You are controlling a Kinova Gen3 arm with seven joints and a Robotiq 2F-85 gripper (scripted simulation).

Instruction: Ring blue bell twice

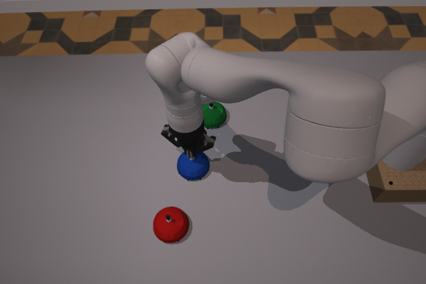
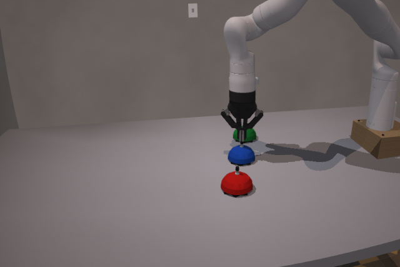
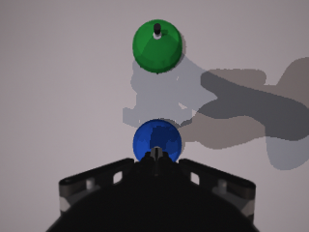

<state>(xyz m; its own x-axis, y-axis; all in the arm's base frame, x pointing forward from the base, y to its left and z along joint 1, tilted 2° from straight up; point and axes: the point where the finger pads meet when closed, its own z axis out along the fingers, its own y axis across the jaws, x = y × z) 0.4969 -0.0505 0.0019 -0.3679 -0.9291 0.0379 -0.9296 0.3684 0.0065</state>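
My hand is 40 mm above the blue bell. The rest, counted from my hand: green bell: 60 mm behind, 150 mm to the right, 40 mm below; then red bell: 60 mm ahead, 150 mm to the left, 40 mm below.
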